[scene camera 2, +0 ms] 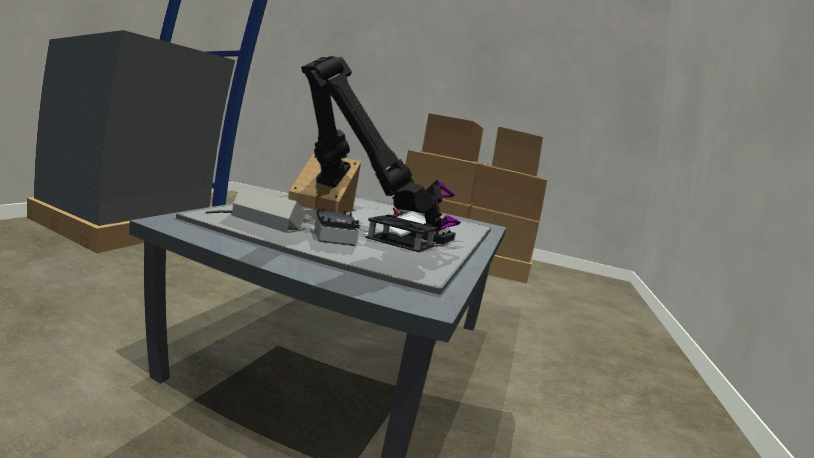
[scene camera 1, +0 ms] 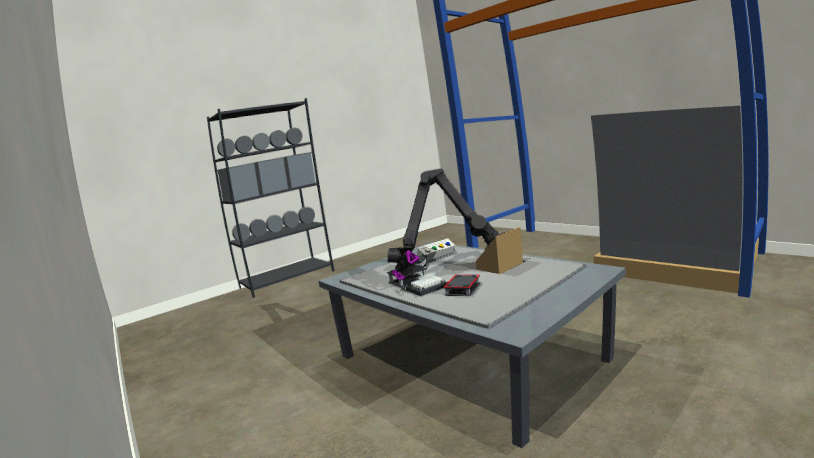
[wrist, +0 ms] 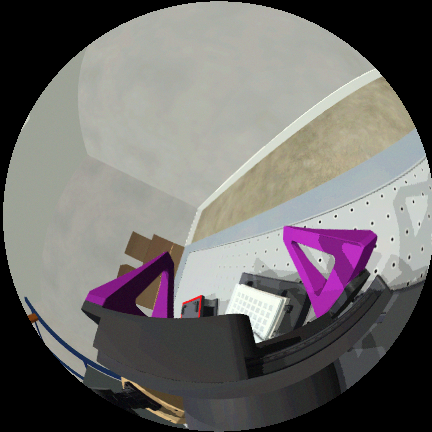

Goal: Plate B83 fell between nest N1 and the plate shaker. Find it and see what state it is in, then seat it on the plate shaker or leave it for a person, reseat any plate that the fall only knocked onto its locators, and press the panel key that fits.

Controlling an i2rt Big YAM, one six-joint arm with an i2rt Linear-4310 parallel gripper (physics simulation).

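Pixels of known places: gripper, fingertip midpoint: (scene camera 2: 456, 209) (scene camera 1: 403, 270) (wrist: 227, 246); arm's base at its link origin: (scene camera 2: 333, 173) (scene camera 1: 496, 243).
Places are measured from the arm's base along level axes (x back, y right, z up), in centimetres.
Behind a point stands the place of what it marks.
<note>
My gripper (scene camera 1: 404, 266) @[y 11.3, x -49.8, z -1.7 cm] (scene camera 2: 446, 205) @[y 11.3, x -49.8, z -1.7 cm] (wrist: 227, 246) @[y 11.3, x -49.8, z -1.7 cm] is open and empty, its purple fingers low by a black two-deck stand (scene camera 2: 401, 221) @[y 24.7, x -37.8, z -6.9 cm]. A white welled plate (scene camera 1: 428, 281) @[y 5.9, x -40.7, z -8.7 cm] (wrist: 260, 306) @[y 9.8, x -44.9, z -8.7 cm] rests on a black base (scene camera 1: 420, 289) @[y 3.3, x -47.4, z -10.0 cm] (wrist: 296, 285) @[y 12.7, x -48.0, z -10.3 cm]; I cannot tell if it sits fully down. In scene camera 2 a white shape (scene camera 2: 410, 217) @[y 11.8, x -35.9, z -7.3 cm] shows behind the stand, above and below its top deck; whether it is plate B83 is unclear. A grey box with a black clamp top (scene camera 2: 336, 234) @[y 46.6, x -29.1, z -10.2 cm] stands beside the stand. The key panel (scene camera 1: 438, 249) @[y 42.0, x -5.4, z -7.3 cm] (scene camera 2: 264, 211) @[y 49.6, x -6.6, z -8.7 cm] shows green, yellow and blue keys.
A red-rimmed black stand (scene camera 1: 462, 281) @[y -8.4, x -32.1, z -8.6 cm] (wrist: 192, 306) @[y -9.1, x -37.9, z -8.6 cm] stands beside the white plate's base. The arm's wooden mount (scene camera 1: 508, 252) @[y -6.3, x 1.7, z -4.5 cm] (scene camera 2: 324, 193) @[y 7.1, x -1.5, z -6.7 cm] stands on the perforated board (scene camera 1: 500, 310) @[y -39.4, x -39.8, z -12.6 cm] (scene camera 2: 364, 264) @[y 57.2, x -42.6, z -12.6 cm] (wrist: 345, 218) @[y 17.5, x -55.7, z -12.6 cm]. The table edge (scene camera 1: 424, 319) @[y -16.3, x -60.7, z -14.7 cm] (scene camera 2: 284, 284) @[y 77.3, x -34.4, z -15.6 cm] runs around the board.
</note>
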